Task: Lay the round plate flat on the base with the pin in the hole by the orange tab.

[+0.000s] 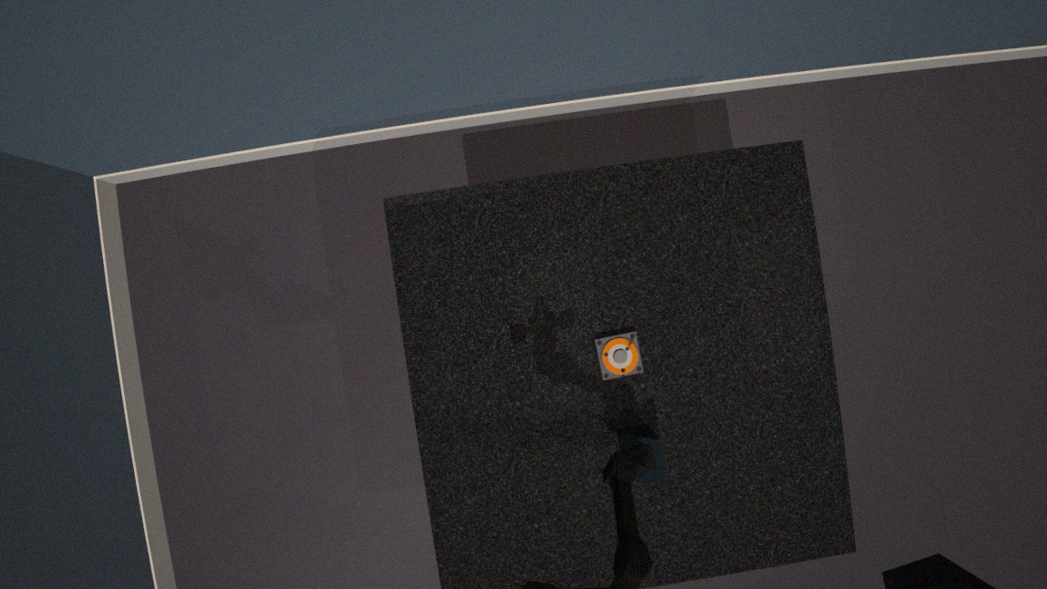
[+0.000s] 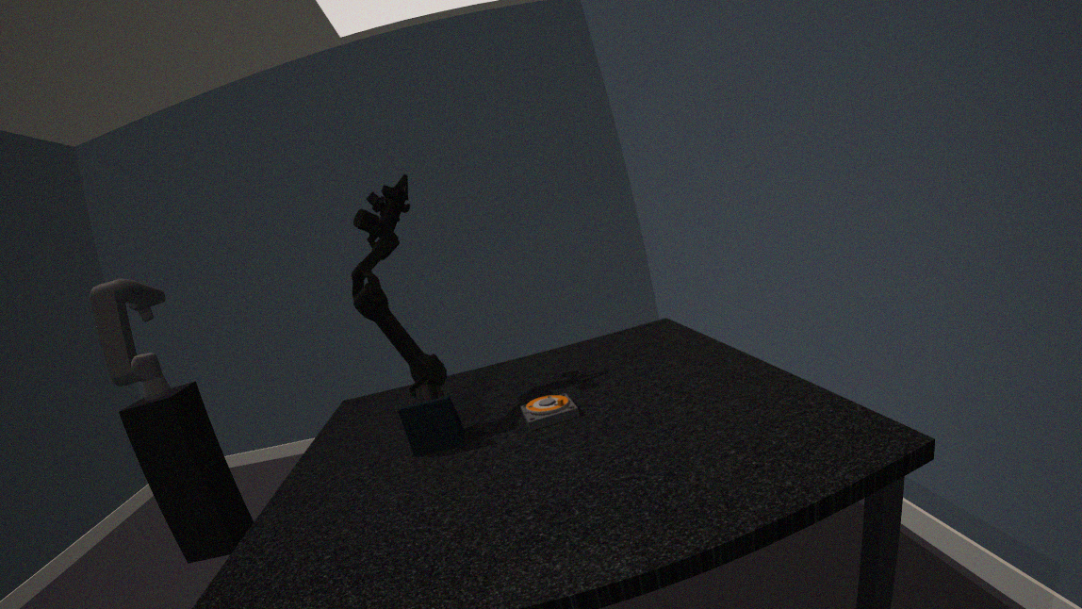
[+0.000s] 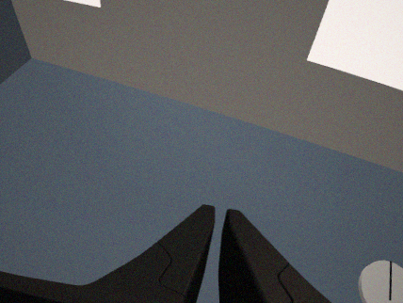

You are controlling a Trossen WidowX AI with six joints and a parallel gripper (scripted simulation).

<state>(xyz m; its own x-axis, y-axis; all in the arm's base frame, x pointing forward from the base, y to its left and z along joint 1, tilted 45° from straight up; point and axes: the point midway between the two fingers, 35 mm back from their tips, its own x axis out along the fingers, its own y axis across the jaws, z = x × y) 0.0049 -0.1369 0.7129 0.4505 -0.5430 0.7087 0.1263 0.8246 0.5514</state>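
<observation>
My gripper tip is now 20 cm short of the round plate, 45 cm to the left of it and 68 cm above it. Also, from my gripper tip: square grey base: 19 cm ahead, 43 cm to the right, 70 cm below.
</observation>
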